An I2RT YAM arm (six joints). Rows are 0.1 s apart.
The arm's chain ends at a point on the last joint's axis. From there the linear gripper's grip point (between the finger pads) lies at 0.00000 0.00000 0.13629 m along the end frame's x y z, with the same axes.
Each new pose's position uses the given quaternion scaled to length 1; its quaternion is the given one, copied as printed.
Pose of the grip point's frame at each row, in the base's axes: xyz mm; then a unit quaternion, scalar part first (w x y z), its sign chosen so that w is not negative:
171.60, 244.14, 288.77, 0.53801, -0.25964, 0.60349, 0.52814
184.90, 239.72, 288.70, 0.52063, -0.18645, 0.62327, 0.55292
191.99, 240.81, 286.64, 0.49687, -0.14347, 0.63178, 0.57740
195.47, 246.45, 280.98, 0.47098, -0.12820, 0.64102, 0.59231
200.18, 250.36, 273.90, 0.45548, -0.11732, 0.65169, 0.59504
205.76, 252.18, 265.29, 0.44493, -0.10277, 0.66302, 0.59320
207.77, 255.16, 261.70, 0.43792, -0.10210, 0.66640, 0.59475
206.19, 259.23, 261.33, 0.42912, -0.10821, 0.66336, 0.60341
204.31, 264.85, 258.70, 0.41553, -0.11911, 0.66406, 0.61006
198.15, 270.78, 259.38, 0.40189, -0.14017, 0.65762, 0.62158
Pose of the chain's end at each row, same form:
120.48, 119.18, 270.13, 0.53801, -0.25964, 0.60349, 0.52814
124.55, 119.32, 267.77, 0.52063, -0.18645, 0.62327, 0.55292
129.00, 121.94, 264.76, 0.49687, -0.14347, 0.63178, 0.57740
133.87, 126.50, 261.18, 0.47098, -0.12820, 0.64102, 0.59231
138.30, 130.09, 257.13, 0.45548, -0.11732, 0.65169, 0.59504
141.97, 132.51, 251.70, 0.44493, -0.10277, 0.66302, 0.59320
144.78, 134.94, 249.30, 0.43792, -0.10210, 0.66640, 0.59475
146.40, 137.47, 248.18, 0.42912, -0.10821, 0.66336, 0.60341
148.90, 140.93, 246.48, 0.41553, -0.11911, 0.66406, 0.61006
149.86, 144.00, 246.33, 0.40189, -0.14017, 0.65762, 0.62158

